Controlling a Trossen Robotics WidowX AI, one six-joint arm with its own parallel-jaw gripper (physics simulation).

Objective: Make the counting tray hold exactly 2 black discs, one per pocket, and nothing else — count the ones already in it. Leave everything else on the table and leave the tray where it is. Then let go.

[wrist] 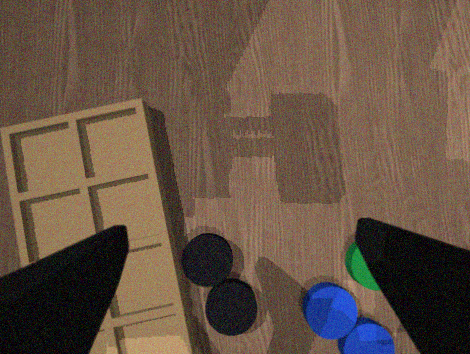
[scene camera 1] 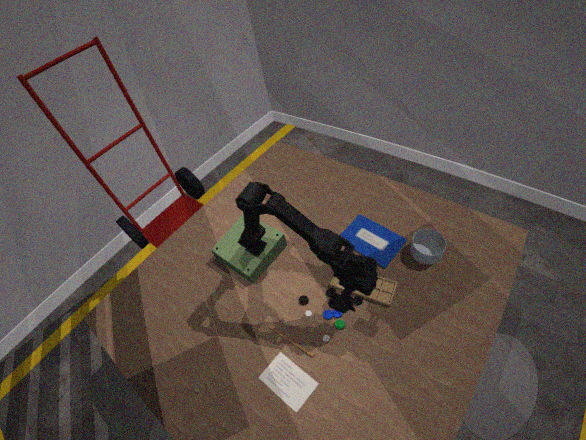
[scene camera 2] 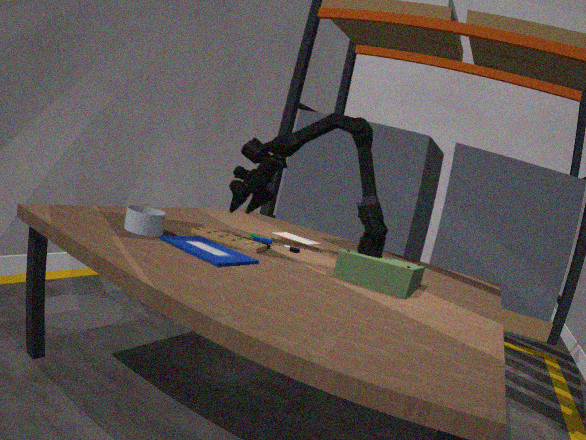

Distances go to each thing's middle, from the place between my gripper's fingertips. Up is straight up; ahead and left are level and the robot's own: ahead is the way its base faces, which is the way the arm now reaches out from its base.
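The green disc [wrist: 355, 264] is 8 cm to the right of my hand, 4 cm behind it and 7 cm below it. Then there is the grey bowl [scene camera 2: 141, 220], which lies 12 cm ahead of my hand, 32 cm to the left of it and 5 cm below it. Going by their middles, of the things named here the grey bowl is the farthest from my hand. I also see the tan counting tray [scene camera 2: 236, 241], 3 cm behind my hand, 9 cm to the left of it and 7 cm below.
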